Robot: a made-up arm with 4 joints. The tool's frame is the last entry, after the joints.
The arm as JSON. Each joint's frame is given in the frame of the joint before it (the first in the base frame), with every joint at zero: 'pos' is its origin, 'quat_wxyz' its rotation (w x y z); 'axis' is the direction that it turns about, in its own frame. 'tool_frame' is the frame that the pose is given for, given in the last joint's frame.
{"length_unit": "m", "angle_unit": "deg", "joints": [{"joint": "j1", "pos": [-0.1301, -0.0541, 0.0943], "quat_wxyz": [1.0, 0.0, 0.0, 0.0], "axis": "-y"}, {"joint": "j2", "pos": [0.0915, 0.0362, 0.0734], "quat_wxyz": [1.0, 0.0, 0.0, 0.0], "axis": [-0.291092, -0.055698, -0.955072]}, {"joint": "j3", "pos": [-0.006, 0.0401, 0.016], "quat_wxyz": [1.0, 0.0, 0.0, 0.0], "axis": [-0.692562, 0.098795, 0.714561]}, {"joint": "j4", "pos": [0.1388, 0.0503, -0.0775], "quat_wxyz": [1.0, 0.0, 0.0, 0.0], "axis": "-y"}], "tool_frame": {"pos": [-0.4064, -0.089, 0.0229], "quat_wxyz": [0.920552, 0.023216, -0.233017, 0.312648]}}
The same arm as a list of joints. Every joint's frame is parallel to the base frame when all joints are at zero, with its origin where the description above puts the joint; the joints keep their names.
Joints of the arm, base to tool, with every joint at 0 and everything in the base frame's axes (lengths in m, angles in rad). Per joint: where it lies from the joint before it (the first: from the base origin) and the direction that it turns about. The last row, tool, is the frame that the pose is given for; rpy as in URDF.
j1: axis 0 -1 0 xyz -0.1301 -0.0541 0.0943
j2: axis -0.291092 -0.055698 -0.955072 xyz 0.0915 0.0362 0.0734
j3: axis -0.692562 0.098795 0.714561 xyz -0.006 0.0401 0.016
j4: axis 0 -1 0 xyz 0.1388 0.0503 -0.0775
tool: xyz -0.4064 -0.089 0.0229 rpy -0.1151 -0.4595 0.6818

